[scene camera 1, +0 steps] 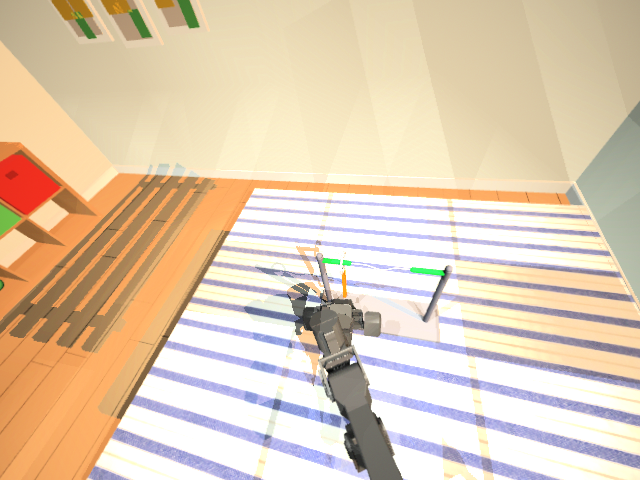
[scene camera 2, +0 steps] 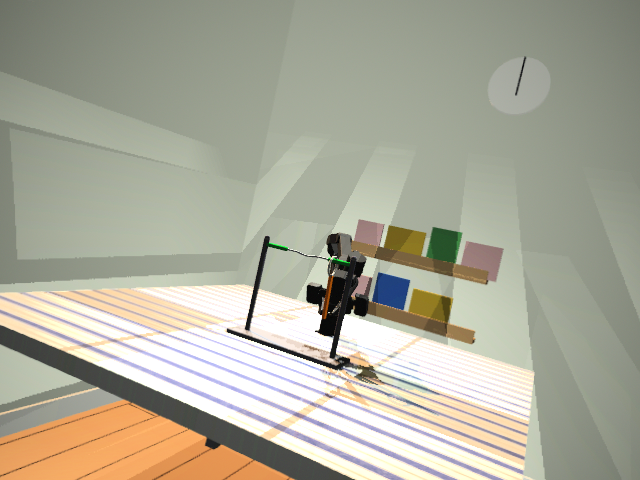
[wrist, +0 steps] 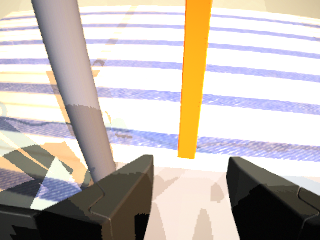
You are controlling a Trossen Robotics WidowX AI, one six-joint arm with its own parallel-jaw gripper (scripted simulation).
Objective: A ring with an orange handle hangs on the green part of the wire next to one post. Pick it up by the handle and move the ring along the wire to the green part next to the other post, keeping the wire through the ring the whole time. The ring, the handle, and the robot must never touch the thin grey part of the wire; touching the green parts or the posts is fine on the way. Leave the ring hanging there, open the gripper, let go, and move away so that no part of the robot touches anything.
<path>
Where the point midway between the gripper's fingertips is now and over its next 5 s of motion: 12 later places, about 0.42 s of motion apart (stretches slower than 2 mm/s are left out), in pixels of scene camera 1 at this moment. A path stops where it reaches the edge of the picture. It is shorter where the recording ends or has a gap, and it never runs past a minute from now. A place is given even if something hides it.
My gripper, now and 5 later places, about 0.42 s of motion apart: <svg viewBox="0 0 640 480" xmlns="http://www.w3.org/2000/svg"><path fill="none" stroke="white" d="M344 299L342 306L343 311L343 312L341 323L342 325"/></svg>
</path>
